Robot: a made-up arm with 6 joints.
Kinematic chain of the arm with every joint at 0, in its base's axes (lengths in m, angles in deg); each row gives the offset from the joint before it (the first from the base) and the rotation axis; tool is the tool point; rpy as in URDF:
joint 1: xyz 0 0 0.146 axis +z
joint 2: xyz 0 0 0 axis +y
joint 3: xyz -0.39 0 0.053 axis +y
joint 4: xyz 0.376 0 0.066 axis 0.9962 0 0.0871
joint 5: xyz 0 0 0 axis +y
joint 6: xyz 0.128 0 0.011 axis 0.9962 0 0.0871
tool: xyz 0 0 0 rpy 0 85 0
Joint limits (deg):
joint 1: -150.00..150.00
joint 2: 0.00..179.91
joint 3: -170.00..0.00
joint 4: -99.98..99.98
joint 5: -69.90..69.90
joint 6: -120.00..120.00
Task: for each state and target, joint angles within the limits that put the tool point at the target. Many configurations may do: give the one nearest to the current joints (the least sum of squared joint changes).
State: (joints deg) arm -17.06 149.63 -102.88 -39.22 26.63 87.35
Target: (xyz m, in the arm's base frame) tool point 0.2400 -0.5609 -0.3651
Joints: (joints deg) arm -66.07 179.91 -107.88 -40.77 5.52 87.35
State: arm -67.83 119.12 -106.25 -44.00 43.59 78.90
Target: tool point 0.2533 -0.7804 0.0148
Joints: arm -69.11 157.72 -125.87 -46.07 26.65 78.90
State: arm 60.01 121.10 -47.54 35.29 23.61 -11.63
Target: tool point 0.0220 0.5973 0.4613
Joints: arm 85.46 96.87 -84.24 38.57 18.38 -11.63
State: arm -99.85 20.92 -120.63 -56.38 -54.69 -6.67
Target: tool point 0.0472 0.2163 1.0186
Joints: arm -96.25 64.35 -154.67 -50.06 -13.80 -6.67
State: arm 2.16 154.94 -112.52 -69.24 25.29 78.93
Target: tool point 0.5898 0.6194 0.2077
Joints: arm 48.47 148.23 -129.52 -69.83 14.77 78.93
